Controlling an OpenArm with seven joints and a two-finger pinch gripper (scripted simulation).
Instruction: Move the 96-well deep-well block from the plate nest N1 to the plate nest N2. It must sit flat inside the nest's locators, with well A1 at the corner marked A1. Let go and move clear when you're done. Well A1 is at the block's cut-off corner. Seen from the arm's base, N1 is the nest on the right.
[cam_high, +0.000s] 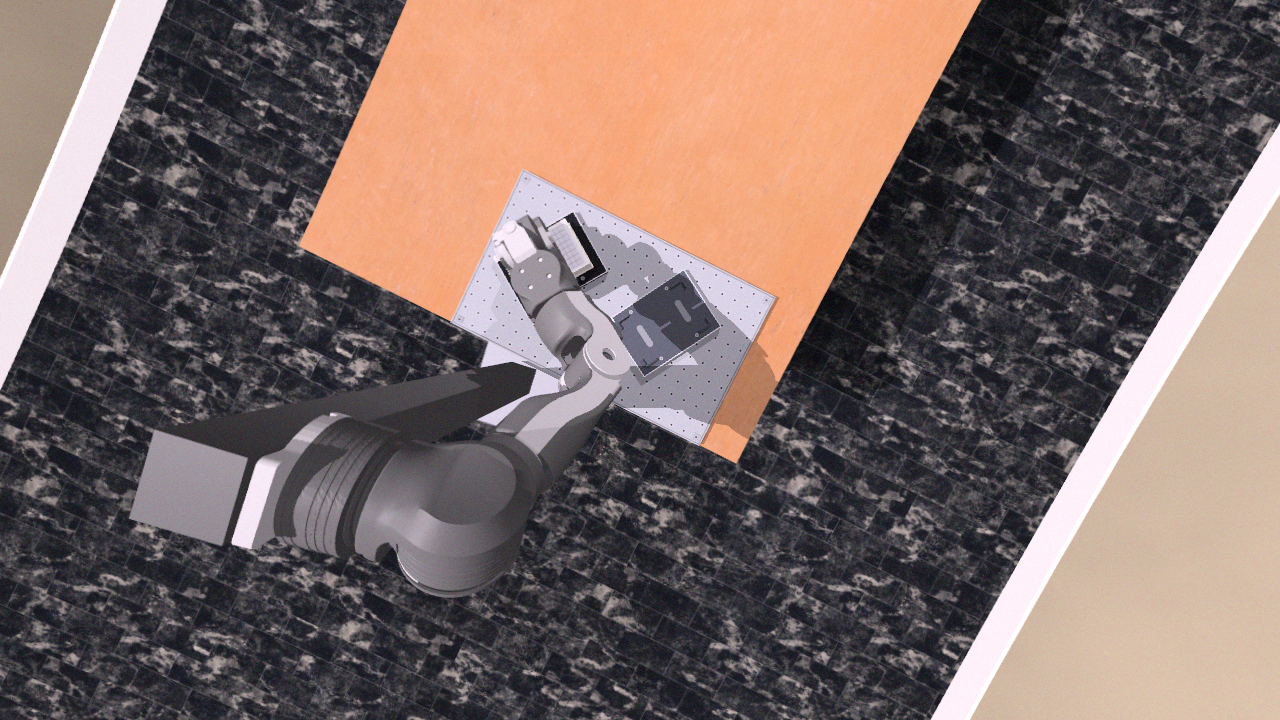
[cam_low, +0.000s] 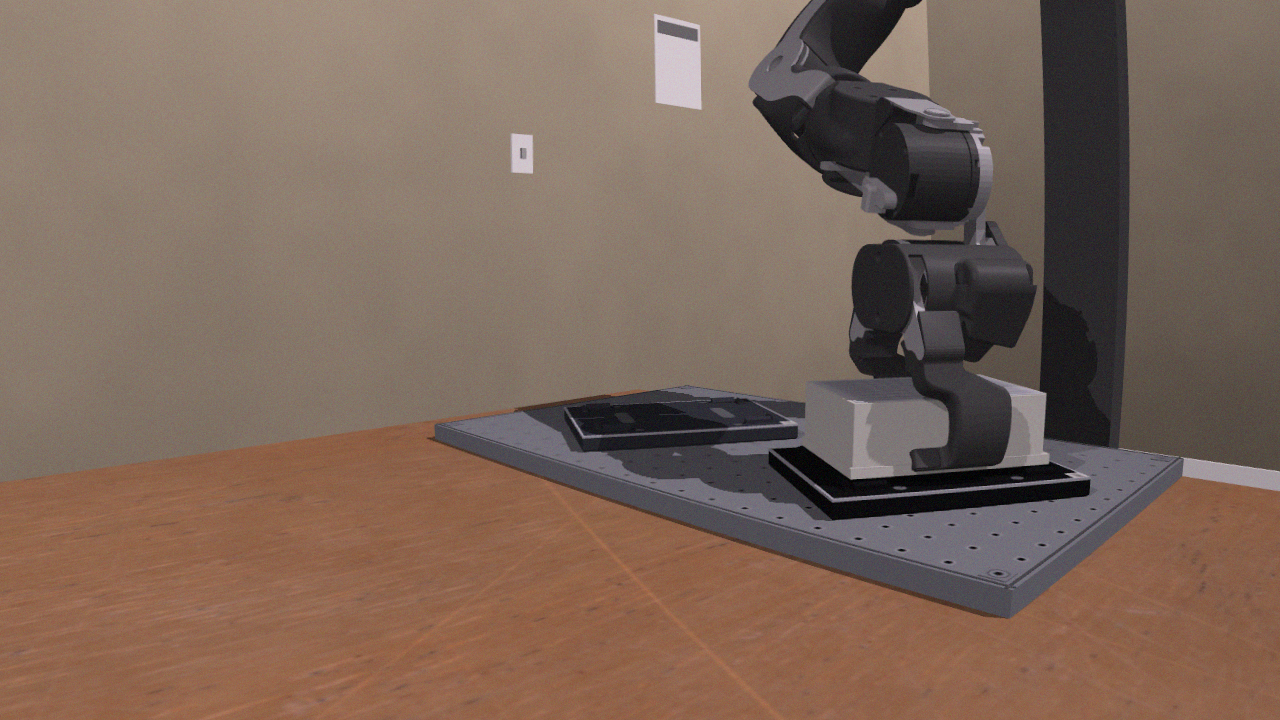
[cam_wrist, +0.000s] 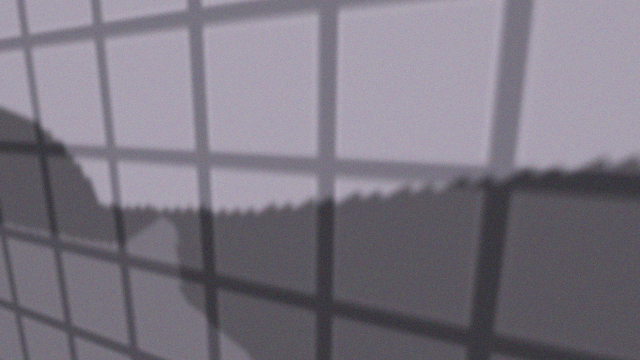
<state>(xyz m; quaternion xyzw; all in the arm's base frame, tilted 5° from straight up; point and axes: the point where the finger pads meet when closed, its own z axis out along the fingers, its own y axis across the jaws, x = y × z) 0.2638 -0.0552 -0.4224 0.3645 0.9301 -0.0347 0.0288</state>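
The white deep-well block lies 1 cm above my hand. From my hand the other things lie so: black plate nest (2 cm below); A1 mark (6 cm behind, 13 cm to the right, 1 cm below).
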